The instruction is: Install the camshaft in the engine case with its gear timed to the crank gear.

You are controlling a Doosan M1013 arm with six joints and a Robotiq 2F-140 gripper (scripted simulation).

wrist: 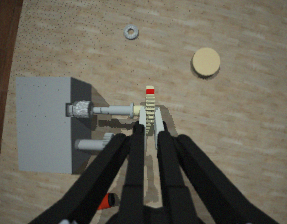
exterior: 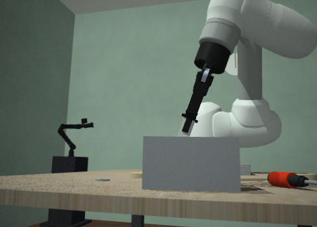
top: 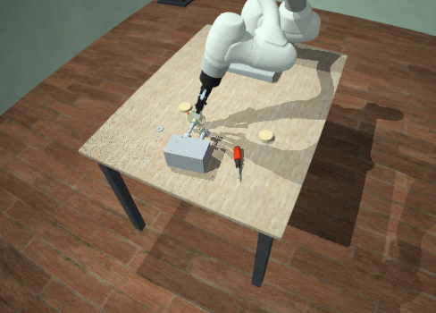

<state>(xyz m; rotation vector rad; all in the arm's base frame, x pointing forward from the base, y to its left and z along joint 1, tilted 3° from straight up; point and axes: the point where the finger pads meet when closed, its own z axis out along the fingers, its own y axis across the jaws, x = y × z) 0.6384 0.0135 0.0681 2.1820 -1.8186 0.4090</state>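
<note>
My hand is 5 cm to the right of the crank gear, 5 cm short of it and 5 cm above it.
</note>
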